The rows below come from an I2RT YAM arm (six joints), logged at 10 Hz.
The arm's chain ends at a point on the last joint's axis. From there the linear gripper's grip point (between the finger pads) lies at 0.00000 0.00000 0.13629 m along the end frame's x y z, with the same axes.
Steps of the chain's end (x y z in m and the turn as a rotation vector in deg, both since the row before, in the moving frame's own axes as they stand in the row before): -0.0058, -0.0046, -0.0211, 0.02, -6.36, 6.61; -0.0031, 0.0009, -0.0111, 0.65, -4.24, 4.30; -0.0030, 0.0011, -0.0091, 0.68, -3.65, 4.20; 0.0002, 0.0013, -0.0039, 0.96, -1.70, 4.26; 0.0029, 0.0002, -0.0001, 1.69, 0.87, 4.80; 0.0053, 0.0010, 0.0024, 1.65, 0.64, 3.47; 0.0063, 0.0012, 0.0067, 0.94, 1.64, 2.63; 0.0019, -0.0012, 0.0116, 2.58, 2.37, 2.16
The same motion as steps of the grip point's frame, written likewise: -0.0209, -0.0055, -0.0219, 0.02, -6.36, 6.61; -0.0131, -0.0010, -0.0115, 0.65, -4.24, 4.30; -0.0116, -0.0008, -0.0094, 0.68, -3.65, 4.20; -0.0038, -0.0011, -0.0040, 0.96, -1.70, 4.26; 0.0051, -0.0037, -0.0002, 1.69, 0.87, 4.80; 0.0069, -0.0029, 0.0023, 1.65, 0.64, 3.47; 0.0103, -0.0009, 0.0066, 0.94, 1.64, 2.63; 0.0076, -0.0072, 0.0113, 2.58, 2.37, 2.16
